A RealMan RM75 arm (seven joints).
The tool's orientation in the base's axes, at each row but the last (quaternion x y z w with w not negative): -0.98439 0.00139 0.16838 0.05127; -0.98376 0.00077 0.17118 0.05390; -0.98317 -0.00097 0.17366 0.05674; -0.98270 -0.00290 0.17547 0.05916; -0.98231 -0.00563 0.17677 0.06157; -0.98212 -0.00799 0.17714 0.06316; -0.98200 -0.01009 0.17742 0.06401
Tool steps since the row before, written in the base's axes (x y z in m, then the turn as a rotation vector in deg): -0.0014 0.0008 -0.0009 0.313 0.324 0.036; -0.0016 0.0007 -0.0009 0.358 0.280 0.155; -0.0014 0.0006 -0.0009 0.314 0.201 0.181; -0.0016 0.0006 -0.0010 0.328 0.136 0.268; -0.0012 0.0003 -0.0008 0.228 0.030 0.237; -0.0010 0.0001 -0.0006 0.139 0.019 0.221; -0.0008 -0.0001 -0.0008 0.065 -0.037 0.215
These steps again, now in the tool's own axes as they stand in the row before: -0.0010 -0.0007 0.0014 0.288 -0.332 -0.105; -0.0012 -0.0006 0.0015 0.290 -0.302 -0.236; -0.0010 -0.0005 0.0014 0.238 -0.226 -0.254; -0.0011 -0.0005 0.0016 0.219 -0.171 -0.347; -0.0008 -0.0002 0.0012 0.133 -0.061 -0.296; -0.0007 0.0000 0.0009 0.054 -0.048 -0.252; -0.0005 0.0002 0.0010 -0.015 0.009 -0.227
